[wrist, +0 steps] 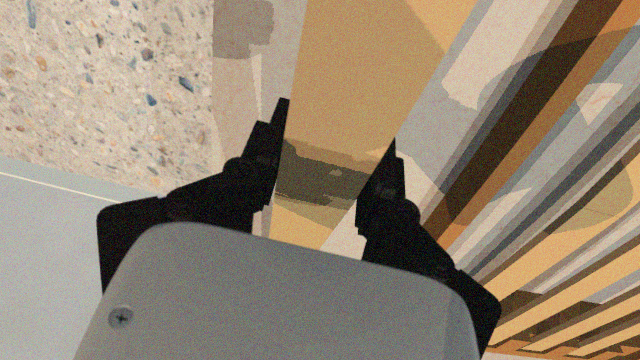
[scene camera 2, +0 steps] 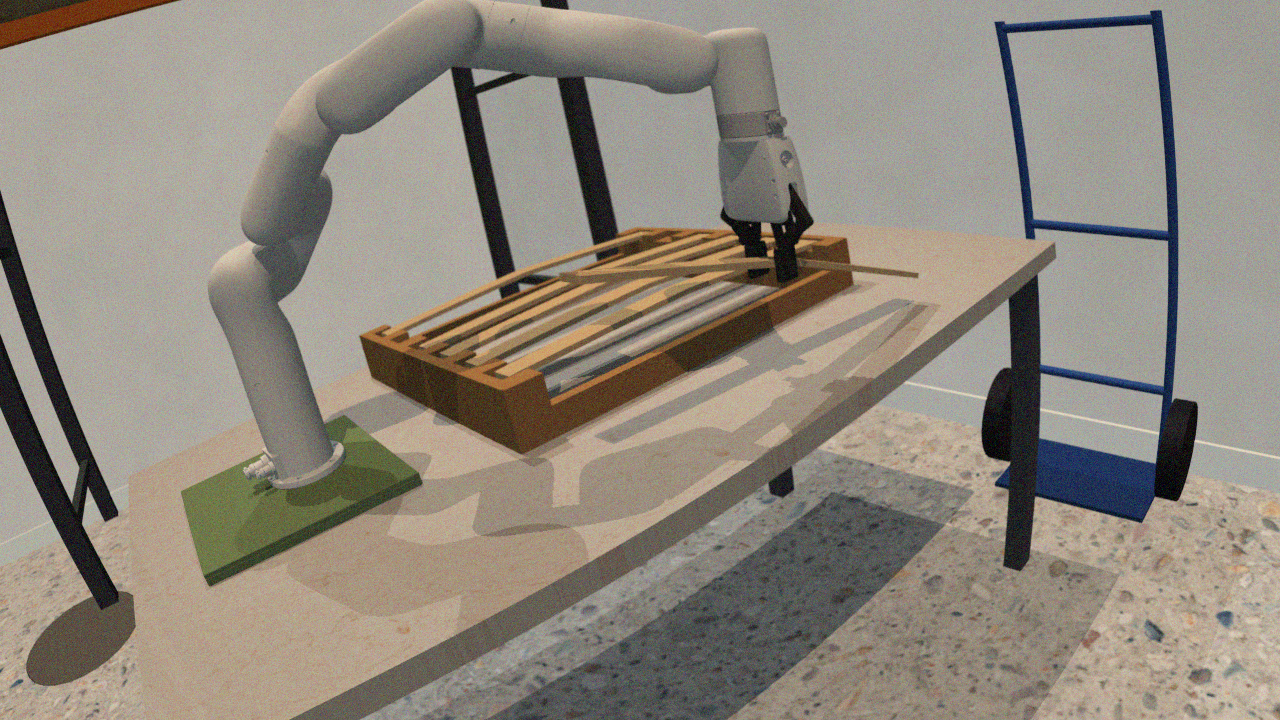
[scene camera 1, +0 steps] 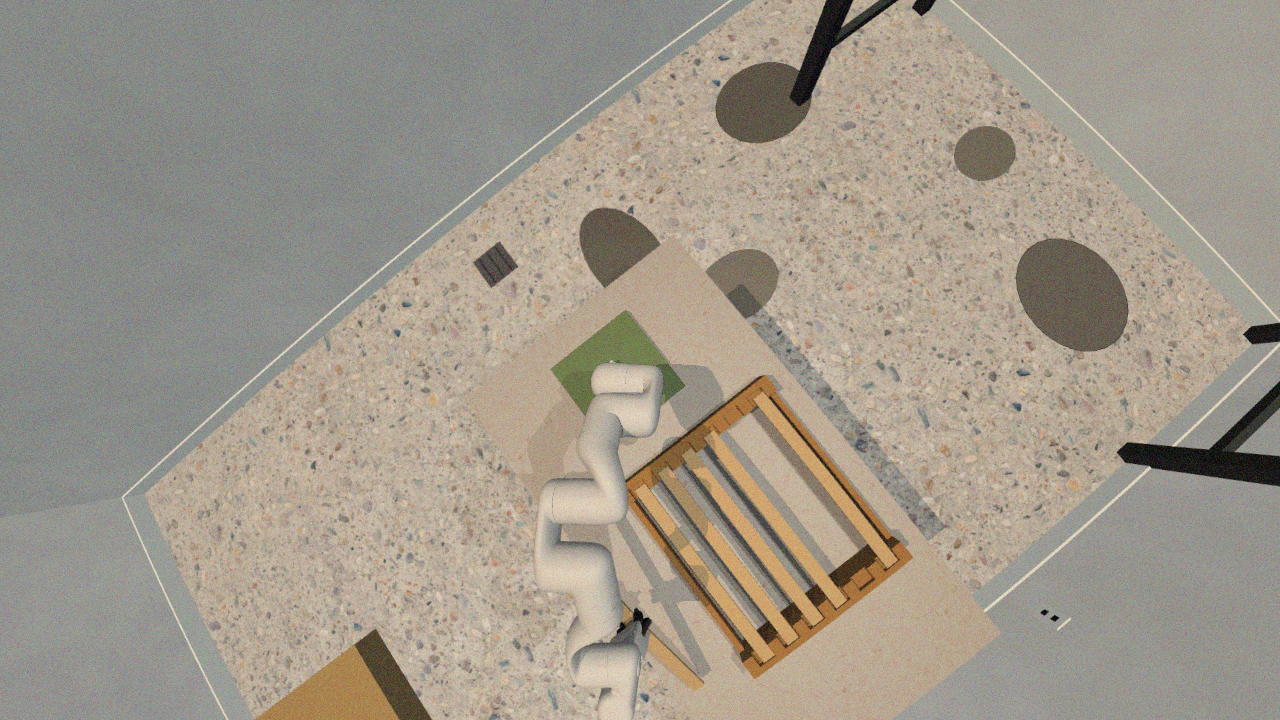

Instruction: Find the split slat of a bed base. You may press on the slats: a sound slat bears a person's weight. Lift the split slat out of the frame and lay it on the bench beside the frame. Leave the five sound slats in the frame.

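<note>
My gripper (scene camera 1: 633,621) (scene camera 2: 771,270) (wrist: 330,135) is shut on a thin, slightly bowed wooden slat (scene camera 1: 675,662) (scene camera 2: 859,267) (wrist: 360,75), across its width. The slat hangs roughly level, with its shadow apart from it on the bench (scene camera 1: 939,617) (scene camera 2: 966,259). It is beside the long side of the bed frame (scene camera 1: 756,667) (scene camera 2: 447,402), out of the frame. Several other slats (scene camera 1: 827,474) lie across the frame, with a wide gap between the far right one and the rest in scene camera 1. No split can be made out on the held slat.
The arm stands on a green plate (scene camera 1: 626,335) (scene camera 2: 214,537) at one end of the bench. A blue hand truck (scene camera 2: 1172,313) stands past the other end. Black stand legs (scene camera 2: 483,179) are behind the bench. A yellow-brown box (scene camera 1: 331,685) is at the lower left.
</note>
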